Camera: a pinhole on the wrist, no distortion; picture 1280 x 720 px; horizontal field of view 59.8 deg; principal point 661.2 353.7 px. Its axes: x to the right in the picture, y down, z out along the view. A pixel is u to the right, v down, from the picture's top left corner.
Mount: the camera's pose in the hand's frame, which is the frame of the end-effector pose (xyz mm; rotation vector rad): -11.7 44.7 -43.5 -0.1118 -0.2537 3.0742
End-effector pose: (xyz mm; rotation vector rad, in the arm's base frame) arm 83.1 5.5 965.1 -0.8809 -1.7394 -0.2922
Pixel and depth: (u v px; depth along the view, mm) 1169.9 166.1 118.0
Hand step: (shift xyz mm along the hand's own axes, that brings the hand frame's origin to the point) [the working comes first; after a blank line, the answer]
In the camera's frame: 53.9 -19.9 118.0

-73.5 48.5 72.2
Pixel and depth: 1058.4 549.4 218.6
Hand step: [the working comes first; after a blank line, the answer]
In the camera's frame: 78.0 38.4 218.6

-108.0 -23.8 159.9
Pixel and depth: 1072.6 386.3 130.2
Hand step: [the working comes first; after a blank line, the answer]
In the camera's frame: 48.1 3.8 130.2

-69.8 22.8 80.7
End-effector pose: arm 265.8 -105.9 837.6 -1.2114 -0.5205 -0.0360
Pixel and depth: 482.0 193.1 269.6
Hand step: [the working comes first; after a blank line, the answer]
In the camera's frame: -43.4 -38.9 269.6

12.8 36.8 231.1
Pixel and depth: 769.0 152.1 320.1
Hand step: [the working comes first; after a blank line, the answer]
In the camera's frame: 31.0 -58.0 320.1

-64.3 52.0 278.9
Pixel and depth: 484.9 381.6 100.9
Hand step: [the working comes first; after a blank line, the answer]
In the camera's frame: -16.0 2.5 100.9

-3.6 24.9 56.4
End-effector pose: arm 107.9 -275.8 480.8 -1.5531 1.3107 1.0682
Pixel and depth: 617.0 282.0 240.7
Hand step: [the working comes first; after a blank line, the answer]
In the camera's frame: -9.6 -15.5 240.7

-19.9 20.5 196.5
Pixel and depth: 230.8 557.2 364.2
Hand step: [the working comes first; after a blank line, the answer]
In the camera's frame: -140.8 66.6 364.2

97.4 -88.3 313.3
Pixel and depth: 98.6 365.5 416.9
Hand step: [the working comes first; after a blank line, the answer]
In the camera's frame: -210.7 4.4 416.9

166.0 -39.8 380.2
